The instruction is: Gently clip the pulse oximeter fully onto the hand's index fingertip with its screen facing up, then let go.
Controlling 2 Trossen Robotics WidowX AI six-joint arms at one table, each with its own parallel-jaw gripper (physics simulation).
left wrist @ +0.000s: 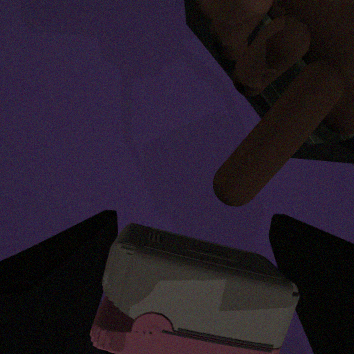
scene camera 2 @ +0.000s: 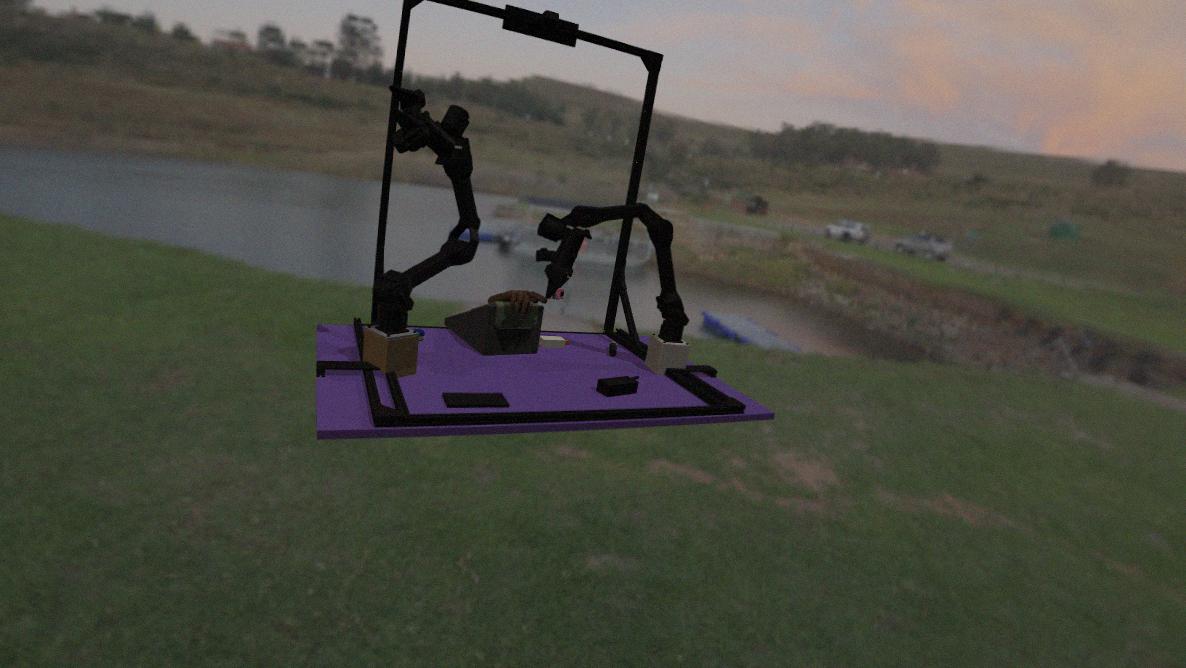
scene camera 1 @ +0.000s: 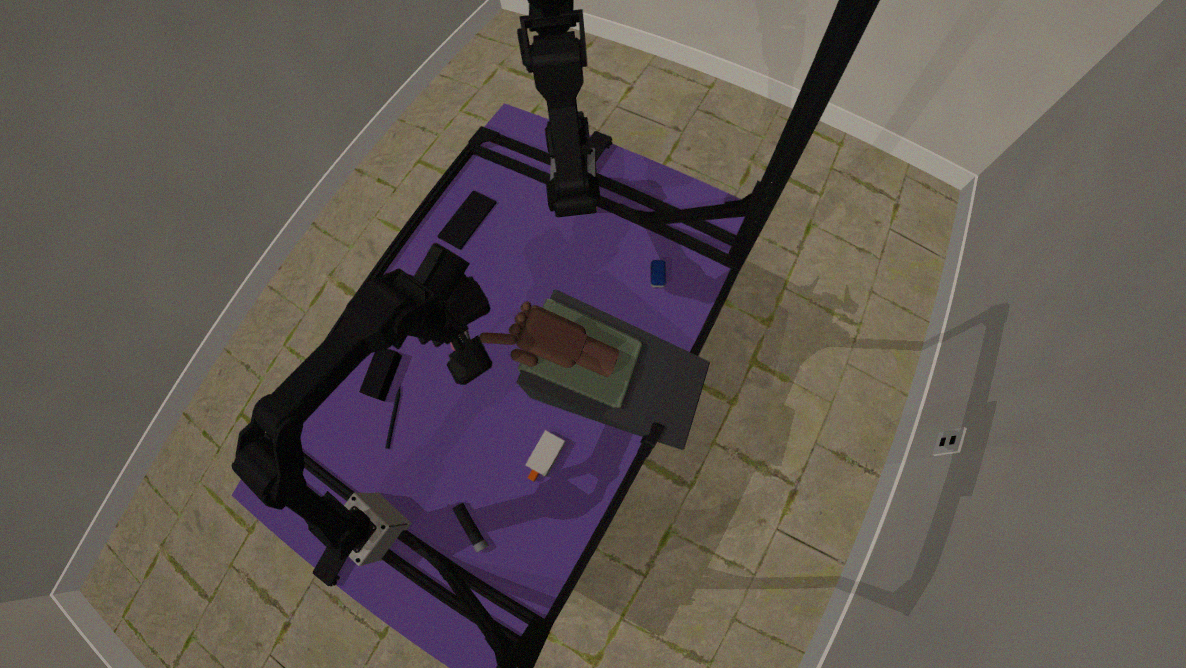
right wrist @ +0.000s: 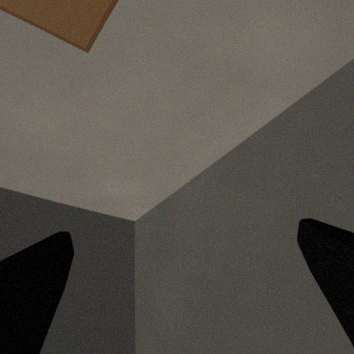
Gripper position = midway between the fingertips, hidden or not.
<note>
My right gripper (scene camera 2: 390,97) is open, holding nothing. The table carries a white box with orange end (scene camera 1: 547,450). I also see my left gripper (scene camera 1: 471,331), a pulse oximeter (left wrist: 158,284), an index finger (left wrist: 311,94) and a dark grey block (scene camera 2: 476,327).
My left gripper also shows in the left wrist view (left wrist: 194,223) and in scene camera 2 (scene camera 2: 548,297). My right gripper is seen too in the right wrist view (right wrist: 186,236). The dark grey block is seen too in the left wrist view (left wrist: 196,23). The right wrist view does not show the pulse oximeter: it is out of frame. The right wrist view misses the white box with orange end: it is out of frame.
</note>
